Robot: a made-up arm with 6 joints.
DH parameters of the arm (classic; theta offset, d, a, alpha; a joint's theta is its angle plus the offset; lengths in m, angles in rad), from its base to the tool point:
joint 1: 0 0.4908 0.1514 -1.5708
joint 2: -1.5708 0 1.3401 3.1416
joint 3: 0 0 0.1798 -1.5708
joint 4: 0 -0.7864 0 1.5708
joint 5: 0 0 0 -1.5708
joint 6: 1.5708 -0.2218 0 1.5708
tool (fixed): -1.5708 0 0 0
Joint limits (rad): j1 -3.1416..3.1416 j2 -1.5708..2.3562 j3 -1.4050..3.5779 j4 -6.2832..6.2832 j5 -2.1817..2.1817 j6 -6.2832..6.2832
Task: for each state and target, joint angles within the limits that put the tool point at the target. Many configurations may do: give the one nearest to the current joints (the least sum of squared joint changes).
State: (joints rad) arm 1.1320 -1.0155 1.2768 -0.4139 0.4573 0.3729
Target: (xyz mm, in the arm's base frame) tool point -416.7 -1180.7 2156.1
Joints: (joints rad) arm 1.2045 -1.0479 0.5154 -0.4529 0.3564 0.3729
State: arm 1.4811 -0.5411 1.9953 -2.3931 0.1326 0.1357
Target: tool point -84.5 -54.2 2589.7
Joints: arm 1.2481 0.2899 2.2762 -2.2597 -0.3765 0.1357
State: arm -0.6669 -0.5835 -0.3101 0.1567 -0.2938 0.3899
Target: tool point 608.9 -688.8 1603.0
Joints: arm -0.8346 -0.1602 -0.4844 0.1675 -0.3107 0.3899
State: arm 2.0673 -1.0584 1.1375 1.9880 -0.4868 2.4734
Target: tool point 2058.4 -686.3 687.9
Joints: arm 2.7597 -1.4971 1.3056 1.9595 -0.6878 2.4734
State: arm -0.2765 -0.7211 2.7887 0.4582 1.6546 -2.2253
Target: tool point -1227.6 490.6 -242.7
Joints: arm -0.3069 -1.4652 2.6494 0.4527 1.5081 -2.2253
